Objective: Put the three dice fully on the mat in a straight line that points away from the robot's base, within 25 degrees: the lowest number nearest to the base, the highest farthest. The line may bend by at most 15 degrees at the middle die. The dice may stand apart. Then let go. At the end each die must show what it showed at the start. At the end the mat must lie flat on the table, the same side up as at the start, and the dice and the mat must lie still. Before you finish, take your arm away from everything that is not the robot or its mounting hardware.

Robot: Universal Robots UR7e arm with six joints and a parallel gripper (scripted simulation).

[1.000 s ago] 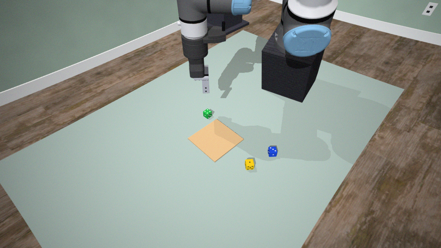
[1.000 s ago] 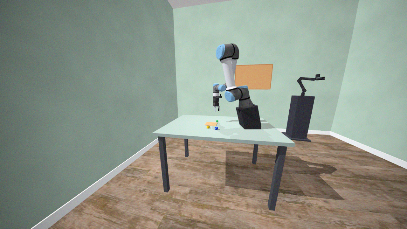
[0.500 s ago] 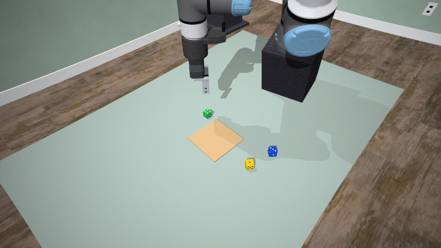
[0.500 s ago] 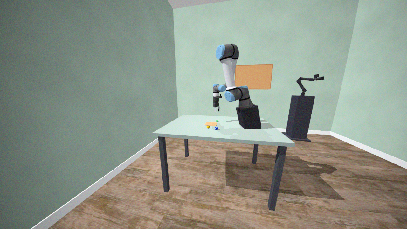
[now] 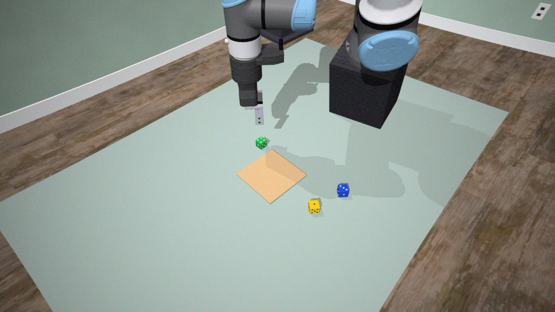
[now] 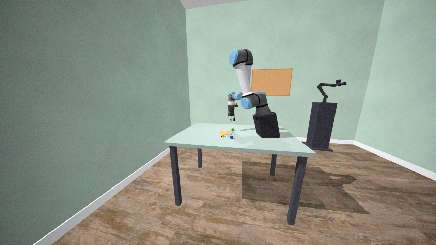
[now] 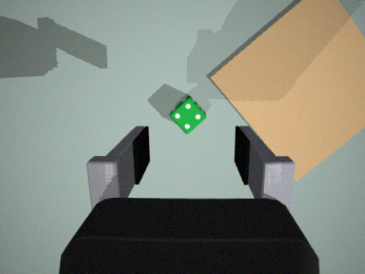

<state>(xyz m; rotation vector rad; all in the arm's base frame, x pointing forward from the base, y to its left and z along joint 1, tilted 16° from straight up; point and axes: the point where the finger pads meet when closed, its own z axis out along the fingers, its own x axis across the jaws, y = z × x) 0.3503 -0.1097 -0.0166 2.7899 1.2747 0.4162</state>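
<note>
Now: hand 120 mm above the green die. Round my hand: yellow die: 60 mm ahead, 260 mm to the left, 120 mm below; then blue die: 40 mm behind, 280 mm to the left, 120 mm below; then orange mat: 50 mm ahead, 110 mm to the left, 130 mm below.
</note>
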